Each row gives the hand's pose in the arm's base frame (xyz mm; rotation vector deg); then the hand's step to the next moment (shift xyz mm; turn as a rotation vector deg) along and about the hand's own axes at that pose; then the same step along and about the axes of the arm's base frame.
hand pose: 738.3 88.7 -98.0 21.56 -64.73 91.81
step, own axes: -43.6 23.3 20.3 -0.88 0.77 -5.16
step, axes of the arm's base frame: -10.9 -40.9 -32.6 1.20 3.72 -3.57
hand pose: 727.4 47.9 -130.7 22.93 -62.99 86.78
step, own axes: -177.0 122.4 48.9 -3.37 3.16 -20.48
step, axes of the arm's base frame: -77.3 -130.0 -160.7 4.62 14.83 -14.12
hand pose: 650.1 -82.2 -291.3 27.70 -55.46 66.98
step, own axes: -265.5 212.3 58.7 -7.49 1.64 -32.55
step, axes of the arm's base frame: -237.2 -113.9 -223.1 10.31 21.21 -23.71
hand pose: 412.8 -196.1 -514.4 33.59 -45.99 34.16
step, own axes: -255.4 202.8 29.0 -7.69 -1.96 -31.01
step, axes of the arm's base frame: -293.5 53.1 -135.1 11.92 17.64 -23.90
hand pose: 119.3 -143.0 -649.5 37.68 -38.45 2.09
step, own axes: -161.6 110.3 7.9 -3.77 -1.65 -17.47
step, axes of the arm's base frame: -158.2 111.6 -29.2 7.29 9.40 -13.44
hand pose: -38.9 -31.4 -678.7 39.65 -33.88 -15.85
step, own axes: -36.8 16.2 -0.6 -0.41 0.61 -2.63
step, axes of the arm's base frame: -28.4 28.0 -4.9 1.26 1.99 -1.38
